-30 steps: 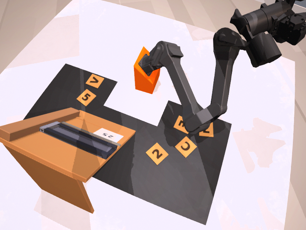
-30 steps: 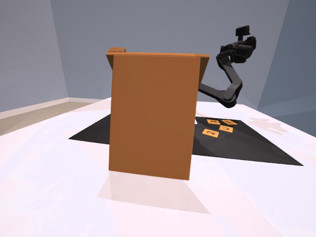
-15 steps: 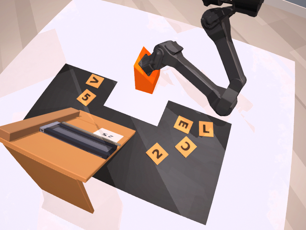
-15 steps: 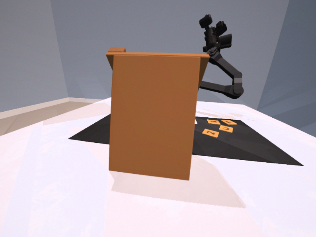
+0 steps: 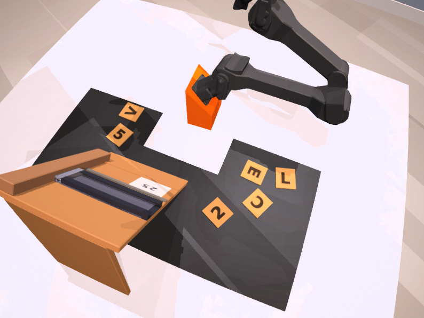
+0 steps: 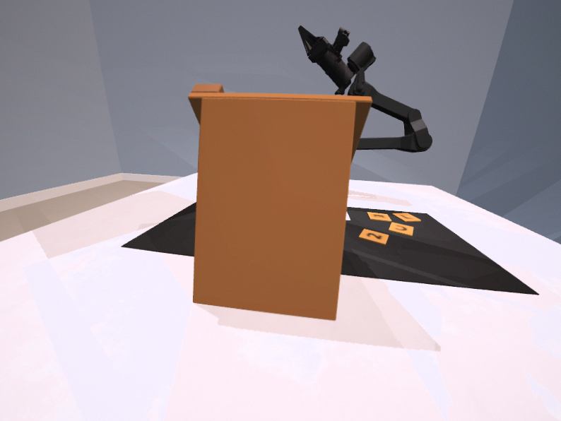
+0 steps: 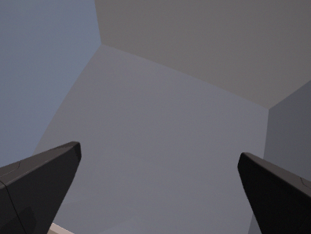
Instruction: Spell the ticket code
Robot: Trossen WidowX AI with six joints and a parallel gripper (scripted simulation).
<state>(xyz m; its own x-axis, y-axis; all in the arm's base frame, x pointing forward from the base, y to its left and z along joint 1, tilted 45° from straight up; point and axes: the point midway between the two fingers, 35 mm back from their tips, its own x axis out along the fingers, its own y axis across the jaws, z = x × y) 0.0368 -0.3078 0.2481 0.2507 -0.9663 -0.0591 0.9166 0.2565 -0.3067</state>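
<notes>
The tile marked 5 lies 53 cm below my gripper tip, 18 cm ahead of it and 12 cm to the right of it. Round my gripper tip: v tile 53 cm below, 13 cm to the right, 9 cm ahead; then black mat 53 cm below, 20 cm ahead, 8 cm to the left; then white ticket 43 cm below, 30 cm ahead, 8 cm to the left.
</notes>
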